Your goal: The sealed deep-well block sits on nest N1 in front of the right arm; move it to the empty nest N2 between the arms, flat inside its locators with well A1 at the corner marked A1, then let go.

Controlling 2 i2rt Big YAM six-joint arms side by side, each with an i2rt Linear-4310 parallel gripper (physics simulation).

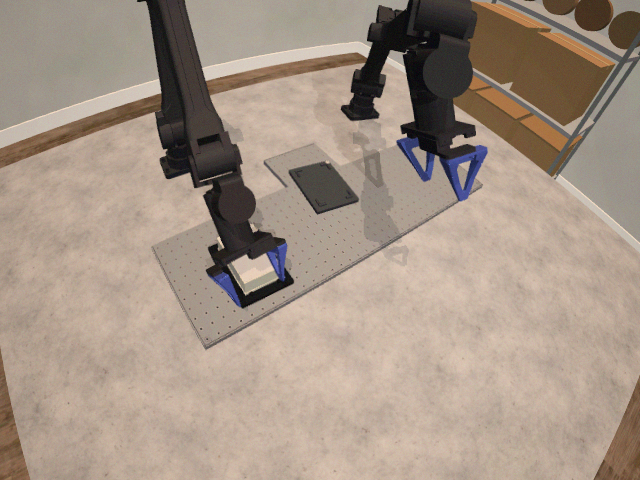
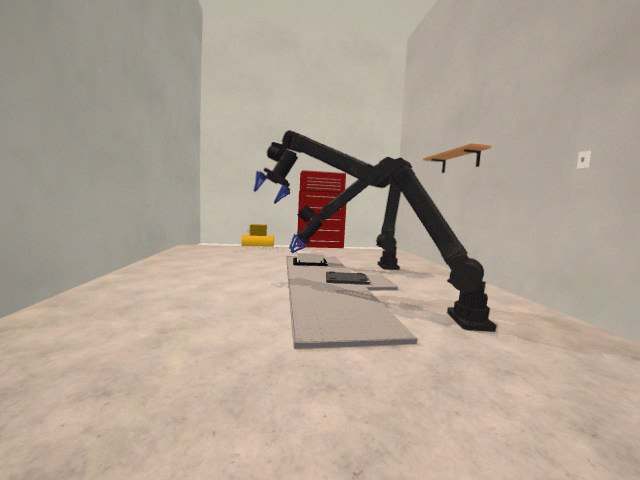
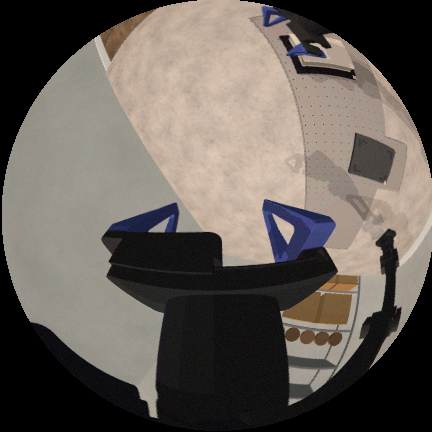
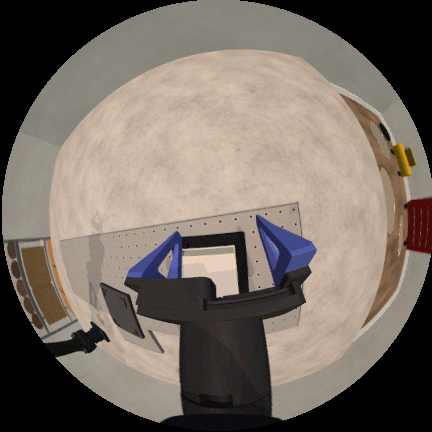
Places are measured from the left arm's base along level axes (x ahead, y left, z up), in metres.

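Pixels of known places: left gripper, between the fingertips: [image 1: 443, 189] [image 2: 264, 197] [image 3: 219, 205]; right gripper, between the fingertips: [image 1: 261, 293] [image 2: 290, 250] [image 4: 215, 226]; left arm's base, origin of its link: [image 1: 359, 113] [image 2: 469, 321] [image 3: 385, 237] [image 4: 100, 330]; right arm's base, origin of its link: [image 1: 183, 164] [image 2: 388, 266].
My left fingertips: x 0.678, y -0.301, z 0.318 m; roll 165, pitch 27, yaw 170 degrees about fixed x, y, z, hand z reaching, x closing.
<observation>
For each thing: its top centre in the pictures, then the offset to it from my left fingertips. Level surfaces: height alone.
- pale sealed block, centre of its top: [image 4: 206, 297] [image 1: 248, 251] [image 2: 310, 252] 0.161 m back, 0.253 m right, 0.251 m down
- black nest N1, centre of its top: [image 4: 210, 286] [image 1: 249, 260] [image 2: 309, 258] 0.160 m back, 0.253 m right, 0.283 m down
- dark flat nest N2, centre of its top: [image 1: 323, 182] [image 4: 117, 313] [image 3: 374, 161] [image 2: 347, 274] 0.339 m back, 0.002 m right, 0.287 m down
- perforated grey plate, height of its surface: 0.305 m down
The pale sealed block [image 1: 256, 272] [image 2: 310, 257] [image 3: 341, 53] [image 4: 212, 270] sits in the black nest N1 [image 1: 268, 295] [image 2: 310, 263] [image 3: 320, 71] [image 4: 242, 260]. My right gripper [image 1: 261, 292] [image 2: 295, 250] [image 4: 215, 226] is open above N1, its fingers spread across the block's width, apart from it; the gripper hides part of the block. The dark flat nest N2 [image 1: 323, 186] [image 2: 347, 277] [image 3: 372, 157] [image 4: 122, 310] is empty, with corner locators and a small pale mark near one corner; the A1 lettering is unreadable. My left gripper [image 1: 444, 189] [image 2: 265, 196] [image 3: 219, 205] is open and empty, high up.
A perforated grey plate [image 1: 180, 281] [image 2: 341, 315] [image 3: 327, 107] lies under N1 and extends beneath my left gripper. Another grey plate [image 1: 276, 161] shows beside N2. A shelf rack with brown boxes [image 1: 563, 77] and a red cabinet [image 2: 322, 206] stand in the background.
</observation>
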